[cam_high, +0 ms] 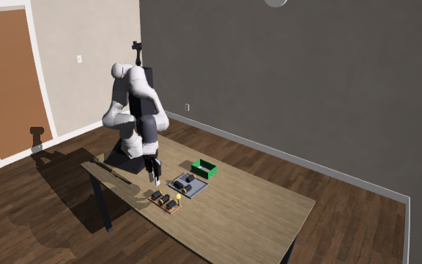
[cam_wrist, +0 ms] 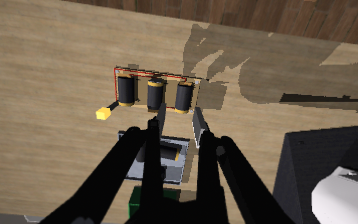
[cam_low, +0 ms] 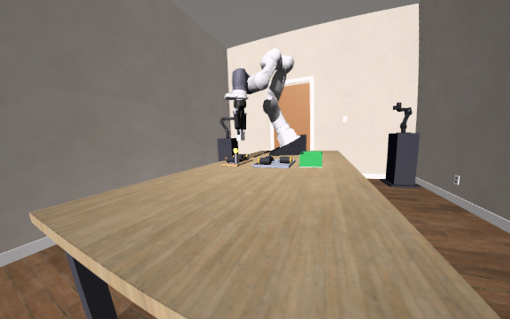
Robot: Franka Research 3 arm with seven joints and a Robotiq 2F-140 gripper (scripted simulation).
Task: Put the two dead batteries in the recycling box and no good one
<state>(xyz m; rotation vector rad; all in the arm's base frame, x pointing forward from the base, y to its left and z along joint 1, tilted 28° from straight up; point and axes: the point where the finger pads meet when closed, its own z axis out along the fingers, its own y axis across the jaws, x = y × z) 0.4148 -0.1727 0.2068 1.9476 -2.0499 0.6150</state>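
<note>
My hand is 150 mm short of the bulb, 80 mm above it and 30 mm to the right of it. Round my hand: green recycling box: 400 mm to the left, 140 mm below, 70 mm ahead; then grey tray: 220 mm to the left, 160 mm below, 80 mm ahead.
</note>
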